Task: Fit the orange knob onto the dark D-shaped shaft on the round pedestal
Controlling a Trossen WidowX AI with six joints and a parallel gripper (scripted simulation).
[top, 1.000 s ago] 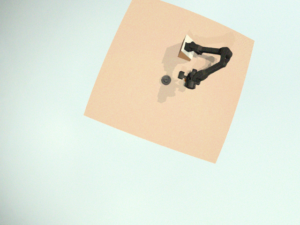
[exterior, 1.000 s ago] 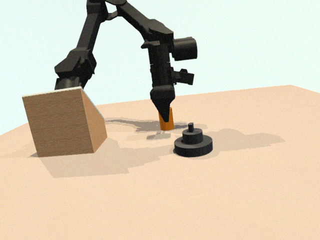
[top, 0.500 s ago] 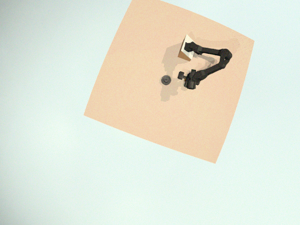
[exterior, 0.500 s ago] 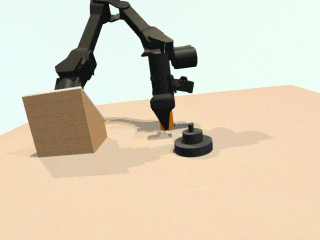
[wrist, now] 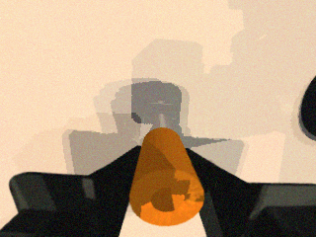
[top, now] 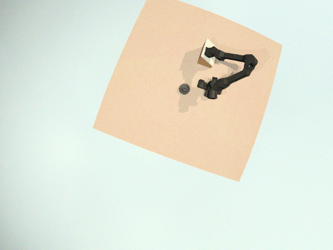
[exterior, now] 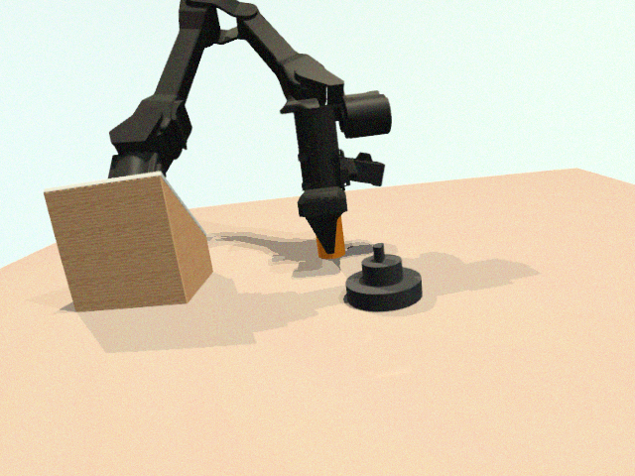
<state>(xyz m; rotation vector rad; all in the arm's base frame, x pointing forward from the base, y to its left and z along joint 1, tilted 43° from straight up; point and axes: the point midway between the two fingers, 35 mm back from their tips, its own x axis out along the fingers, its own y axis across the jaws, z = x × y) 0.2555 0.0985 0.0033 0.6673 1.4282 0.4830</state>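
The round pedestal lies 18 cm to the right of my gripper tip, 4 cm ahead of it and 2 cm above it. Also, from my gripper tip: orange knob: 2 cm above.
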